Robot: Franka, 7 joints.
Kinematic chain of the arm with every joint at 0, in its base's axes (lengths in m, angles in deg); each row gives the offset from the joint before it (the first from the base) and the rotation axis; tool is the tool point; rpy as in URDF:
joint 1: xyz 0 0 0.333 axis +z
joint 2: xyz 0 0 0 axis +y
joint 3: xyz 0 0 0.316 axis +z
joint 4: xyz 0.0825 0 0 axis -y
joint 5: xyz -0.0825 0 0.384 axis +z
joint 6: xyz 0 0 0 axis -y
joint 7: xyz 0.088 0 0 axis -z
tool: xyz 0 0 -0.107 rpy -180 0 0
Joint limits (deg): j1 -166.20..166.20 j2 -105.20..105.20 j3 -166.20..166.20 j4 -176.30..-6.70 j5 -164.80..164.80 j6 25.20..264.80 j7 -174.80..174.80
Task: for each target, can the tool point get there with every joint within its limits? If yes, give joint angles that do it. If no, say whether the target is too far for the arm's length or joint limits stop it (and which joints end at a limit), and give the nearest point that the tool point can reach.
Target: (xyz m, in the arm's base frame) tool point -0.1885 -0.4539 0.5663
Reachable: yes | joints -68.14 0.24 -60.19 -119.57 106.46 48.60 -44.50
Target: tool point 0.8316 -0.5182 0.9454
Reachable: no: too far | nearest point 0.6174 -0.3847 0.7877 | short by 0.298 m
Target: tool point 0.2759 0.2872 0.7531
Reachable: yes | joints 105.12 -38.68 -27.97 -124.22 54.01 207.48 64.33
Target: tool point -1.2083 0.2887 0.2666
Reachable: no: too far | nearest point -0.8332 0.1991 0.2872 | short by 0.386 m
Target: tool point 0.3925 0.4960 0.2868
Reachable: yes | joints 66.59 24.58 -18.10 -117.79 -19.75 170.76 -56.77
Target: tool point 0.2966 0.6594 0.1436
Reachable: yes | joints 52.02 73.09 31.81 -44.95 -27.92 79.07 143.14
